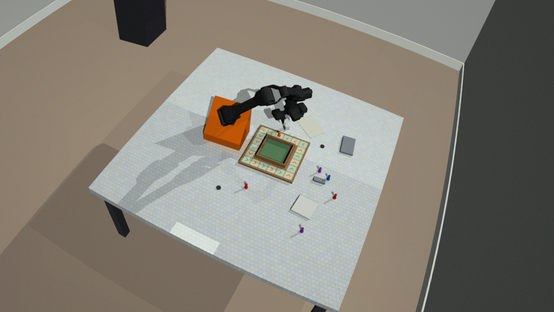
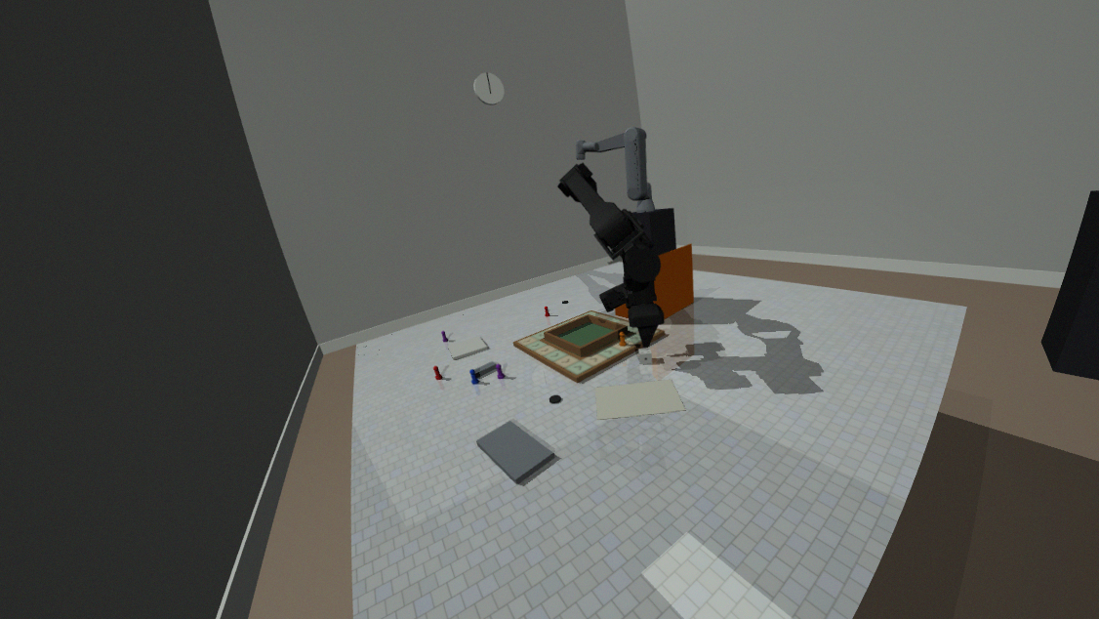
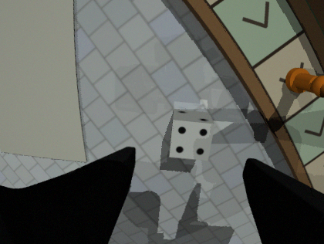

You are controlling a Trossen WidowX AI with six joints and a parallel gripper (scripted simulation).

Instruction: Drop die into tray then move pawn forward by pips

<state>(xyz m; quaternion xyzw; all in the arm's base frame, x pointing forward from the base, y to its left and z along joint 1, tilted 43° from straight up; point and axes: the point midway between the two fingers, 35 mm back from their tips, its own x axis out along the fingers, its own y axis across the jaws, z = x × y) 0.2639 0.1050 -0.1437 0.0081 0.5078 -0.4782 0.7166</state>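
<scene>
Right now my gripper tip is 40 mm above the die. Round my gripper tip: green dice tray (190 mm to the right, 40 mm below, 10 mm ahead); then grey slab (350 mm ahead, 50 mm below, 30 mm to the left); then orange pawn (80 mm to the right, 20 mm below, 20 mm behind).
</scene>
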